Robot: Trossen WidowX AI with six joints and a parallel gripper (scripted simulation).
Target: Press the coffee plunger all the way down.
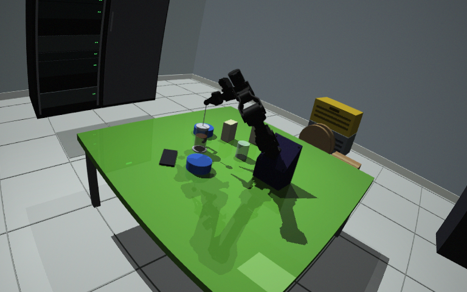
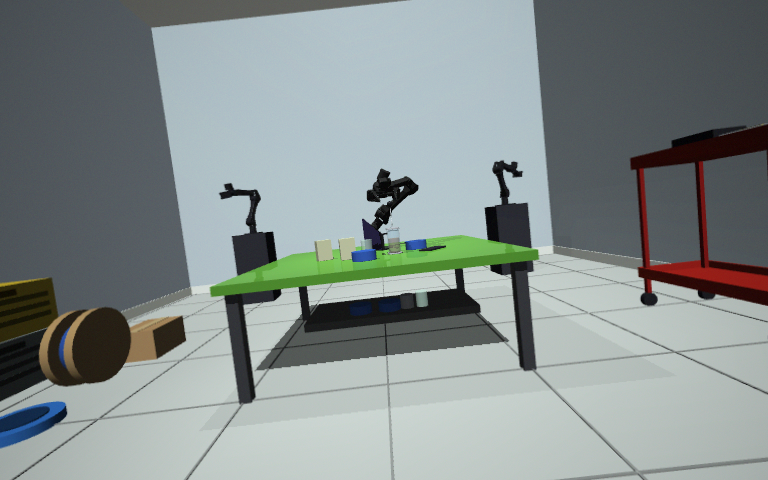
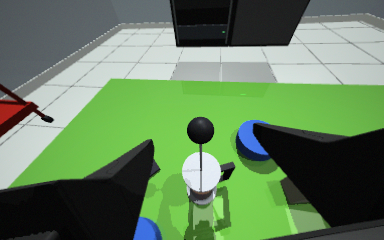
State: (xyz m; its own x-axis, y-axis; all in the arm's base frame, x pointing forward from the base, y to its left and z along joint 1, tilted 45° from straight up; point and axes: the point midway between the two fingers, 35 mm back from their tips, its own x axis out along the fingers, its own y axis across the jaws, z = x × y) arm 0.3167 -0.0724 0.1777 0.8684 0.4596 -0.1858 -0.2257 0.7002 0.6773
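Now: the coffee press 20 mm ahead of my gripper tip, 10 mm to the right of it and 150 mm below it. Also, from my gripper tip: black flat pad (30 mm ahead, 200 mm to the left, 280 mm below).
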